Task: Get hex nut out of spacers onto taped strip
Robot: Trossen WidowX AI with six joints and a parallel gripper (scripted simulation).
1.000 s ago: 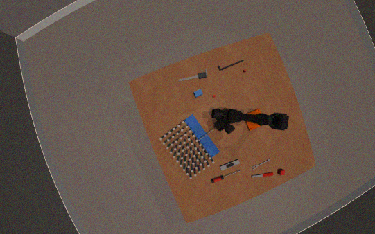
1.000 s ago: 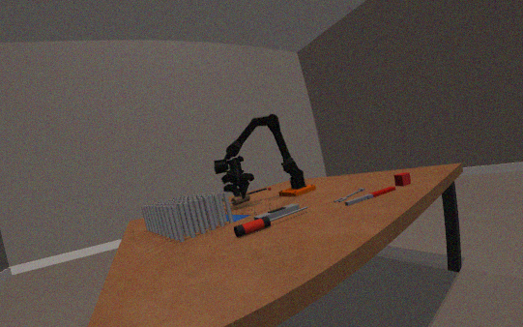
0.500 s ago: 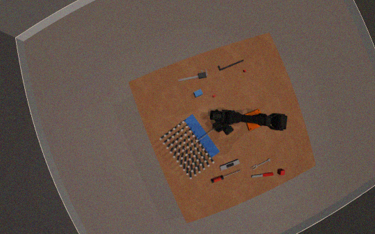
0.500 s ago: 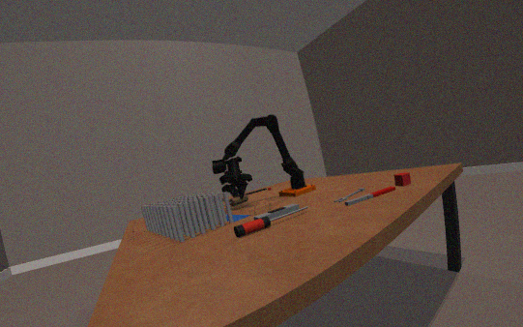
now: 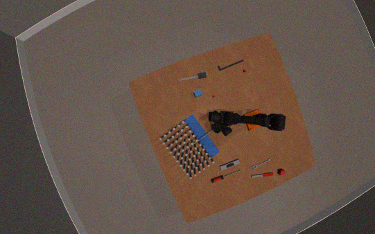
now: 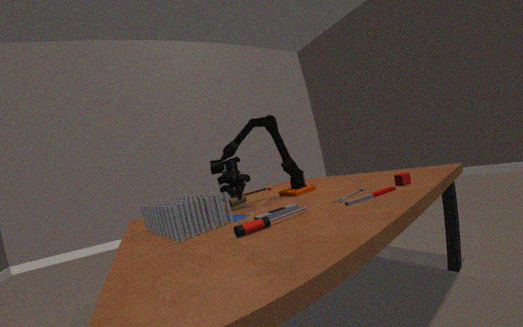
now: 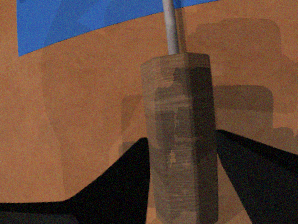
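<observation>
Right now the blue taped strip is 120 mm ahead of my gripper tip, 60 mm to the left of it and 40 mm below it. Round my gripper tip: wooden-handled tool: 100 mm ahead, 50 mm to the left; blue block: 100 mm ahead, 270 mm to the right, 20 mm below; grey bar: 60 mm behind, 330 mm to the left, 20 mm below.
</observation>
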